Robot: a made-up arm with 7 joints. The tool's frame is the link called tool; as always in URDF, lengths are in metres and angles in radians. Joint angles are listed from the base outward.
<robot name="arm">
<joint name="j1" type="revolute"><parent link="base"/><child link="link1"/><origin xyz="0.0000 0.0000 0.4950"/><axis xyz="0 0 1"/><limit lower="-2.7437" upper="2.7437"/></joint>
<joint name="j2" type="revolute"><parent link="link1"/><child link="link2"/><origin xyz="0.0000 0.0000 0.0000" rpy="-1.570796 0.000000 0.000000"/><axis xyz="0 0 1"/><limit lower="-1.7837" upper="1.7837"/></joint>
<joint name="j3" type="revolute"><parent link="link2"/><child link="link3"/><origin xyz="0.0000 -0.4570 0.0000" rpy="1.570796 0.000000 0.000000"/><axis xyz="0 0 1"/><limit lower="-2.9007" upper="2.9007"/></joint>
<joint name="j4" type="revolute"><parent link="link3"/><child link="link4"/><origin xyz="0.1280 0.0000 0.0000" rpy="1.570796 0.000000 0.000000"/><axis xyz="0 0 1"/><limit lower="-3.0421" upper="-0.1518"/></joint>
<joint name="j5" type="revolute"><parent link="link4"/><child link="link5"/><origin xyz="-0.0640 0.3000 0.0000" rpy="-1.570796 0.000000 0.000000"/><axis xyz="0 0 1"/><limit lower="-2.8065" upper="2.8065"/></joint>
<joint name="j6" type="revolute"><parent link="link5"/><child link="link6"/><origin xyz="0.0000 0.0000 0.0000" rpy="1.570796 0.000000 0.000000"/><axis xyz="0 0 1"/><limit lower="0.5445" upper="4.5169"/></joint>
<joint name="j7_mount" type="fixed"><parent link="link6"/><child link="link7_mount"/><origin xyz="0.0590 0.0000 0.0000"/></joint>
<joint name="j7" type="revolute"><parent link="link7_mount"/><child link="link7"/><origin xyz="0.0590 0.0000 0.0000" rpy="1.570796 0.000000 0.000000"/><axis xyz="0 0 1"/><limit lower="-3.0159" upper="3.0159"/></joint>
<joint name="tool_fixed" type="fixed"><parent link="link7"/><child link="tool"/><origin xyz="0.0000 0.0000 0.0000"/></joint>
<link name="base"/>
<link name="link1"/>
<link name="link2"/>
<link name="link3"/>
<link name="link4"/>
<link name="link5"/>
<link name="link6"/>
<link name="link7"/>
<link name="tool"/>
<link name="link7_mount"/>
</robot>
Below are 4 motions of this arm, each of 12 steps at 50 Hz.
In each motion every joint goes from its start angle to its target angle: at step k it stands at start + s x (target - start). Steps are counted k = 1, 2, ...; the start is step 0. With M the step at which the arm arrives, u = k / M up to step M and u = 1 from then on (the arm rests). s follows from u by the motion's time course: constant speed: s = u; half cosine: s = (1 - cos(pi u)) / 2; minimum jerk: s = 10 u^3 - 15 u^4 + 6 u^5.
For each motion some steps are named. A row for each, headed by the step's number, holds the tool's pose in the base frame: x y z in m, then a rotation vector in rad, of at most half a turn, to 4 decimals.
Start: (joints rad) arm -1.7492 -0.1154 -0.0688 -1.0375 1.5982 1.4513 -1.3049
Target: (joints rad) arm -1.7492 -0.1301 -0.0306 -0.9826 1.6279 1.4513 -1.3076
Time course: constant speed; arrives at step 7
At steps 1, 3, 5, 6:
1: -0.0790 -0.3556 1.2701 2.0225 0.2700 1.8931
3: -0.0725 -0.3486 1.2763 2.0115 0.3060 1.8923
5: -0.0660 -0.3414 1.2823 2.0003 0.3419 1.8914
6: -0.0628 -0.3377 1.2852 1.9945 0.3598 1.8909

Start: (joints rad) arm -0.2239 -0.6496 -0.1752 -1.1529 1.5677 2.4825 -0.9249
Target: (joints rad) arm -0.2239 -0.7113 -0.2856 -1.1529 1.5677 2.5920 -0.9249
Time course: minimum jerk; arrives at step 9
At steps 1, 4, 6, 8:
1: -0.1063 -0.1497 1.2792 -0.9200 -0.3237 -2.5108
4: -0.1368 -0.1630 1.2687 -0.8680 -0.2439 -2.5766
6: -0.1681 -0.1756 1.2564 -0.8103 -0.1599 -2.6397
8: -0.1838 -0.1816 1.2496 -0.7795 -0.1167 -2.6699

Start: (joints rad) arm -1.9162 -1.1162 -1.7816 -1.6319 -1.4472 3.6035 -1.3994
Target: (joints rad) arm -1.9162 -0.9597 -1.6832 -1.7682 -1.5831 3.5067 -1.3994
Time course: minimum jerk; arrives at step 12
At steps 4, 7, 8, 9, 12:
4: -0.2259 0.5429 0.7613 1.1304 -1.1054 -1.6140
7: -0.2469 0.4988 0.7949 1.2878 -1.0247 -1.6067
8: -0.2530 0.4844 0.8040 1.3366 -0.9986 -1.6044
9: -0.2577 0.4730 0.8108 1.3745 -0.9779 -1.6025
12: -0.2622 0.4617 0.8170 1.4114 -0.9574 -1.6007

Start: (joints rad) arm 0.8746 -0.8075 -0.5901 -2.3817 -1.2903 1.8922 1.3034
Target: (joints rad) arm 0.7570 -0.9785 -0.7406 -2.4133 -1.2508 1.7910 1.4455
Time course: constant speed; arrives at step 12
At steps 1, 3, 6, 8, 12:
1: 0.2578 -0.0597 0.9320 2.4263 -0.8478 1.0856
3: 0.2541 -0.0839 0.9276 2.4185 -0.9514 1.0548
6: 0.2467 -0.1195 0.9196 2.4015 -1.1046 1.0058
8: 0.2407 -0.1425 0.9132 2.3867 -1.2052 0.9712
12: 0.2261 -0.1868 0.8982 2.3494 -1.4018 0.8972

